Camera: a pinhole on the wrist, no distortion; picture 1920 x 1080 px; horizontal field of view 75.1 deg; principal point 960.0 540.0 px. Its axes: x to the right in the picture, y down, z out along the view. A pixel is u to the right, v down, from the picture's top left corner.
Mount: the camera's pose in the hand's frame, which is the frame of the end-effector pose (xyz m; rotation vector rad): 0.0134 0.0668 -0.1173 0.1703 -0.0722 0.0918
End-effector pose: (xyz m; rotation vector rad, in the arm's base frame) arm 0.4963 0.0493 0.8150 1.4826 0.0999 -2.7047
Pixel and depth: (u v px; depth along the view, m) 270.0 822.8 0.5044
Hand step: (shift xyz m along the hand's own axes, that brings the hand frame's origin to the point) -0.3067 0.0682 0.3753
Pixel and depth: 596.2 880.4 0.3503
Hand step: -0.1196 0.0914 0.2347
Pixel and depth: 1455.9 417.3 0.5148
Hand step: 0.1885 -0.0542 0.3966
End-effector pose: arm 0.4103 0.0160 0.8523 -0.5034 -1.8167 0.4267
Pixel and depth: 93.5 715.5 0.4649
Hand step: -0.3430 0.0233 0.3249
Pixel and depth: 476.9 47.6 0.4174
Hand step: -0.1576 -0.1804 0.2529
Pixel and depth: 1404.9 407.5 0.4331
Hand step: 0.1434 -0.0398 0.3131
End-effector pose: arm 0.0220 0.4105 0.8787 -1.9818 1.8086 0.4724
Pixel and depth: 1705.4 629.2 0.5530
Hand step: 0.3021 0.0383 0.4591
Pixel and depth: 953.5 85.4 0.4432
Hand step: -0.0015 -0.1681 0.2914
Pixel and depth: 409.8 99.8 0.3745
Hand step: -0.1616 -0.1413 0.2158
